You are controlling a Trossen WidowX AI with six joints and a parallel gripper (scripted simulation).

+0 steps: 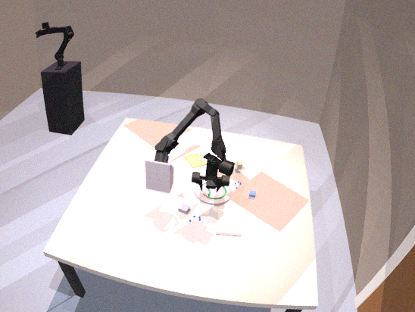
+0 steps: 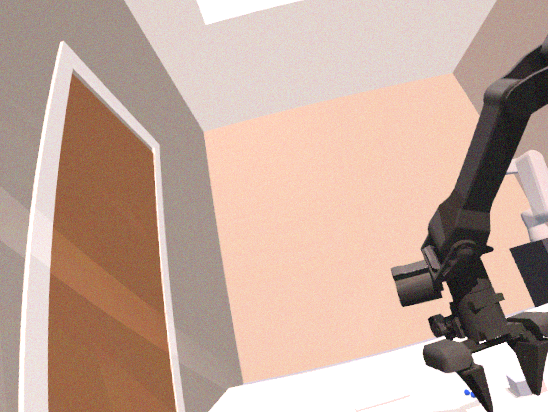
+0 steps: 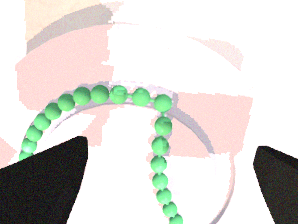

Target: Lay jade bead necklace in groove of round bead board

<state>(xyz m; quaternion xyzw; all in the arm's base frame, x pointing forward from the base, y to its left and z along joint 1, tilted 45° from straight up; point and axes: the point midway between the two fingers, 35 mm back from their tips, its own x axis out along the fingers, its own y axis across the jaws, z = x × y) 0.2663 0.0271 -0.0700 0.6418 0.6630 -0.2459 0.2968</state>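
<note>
Now: gripper tip 5 cm to the right of the round white bead board, 4 cm above it and 2 cm short of it. From my gripper tip the other things lie so: yellow sheet (30 cm to the left, 12 cm behind, 5 cm below); then thin rod (24 cm to the right, 13 cm ahead, 5 cm below); then blue block (23 cm ahead, 8 cm to the left, 4 cm below).
</note>
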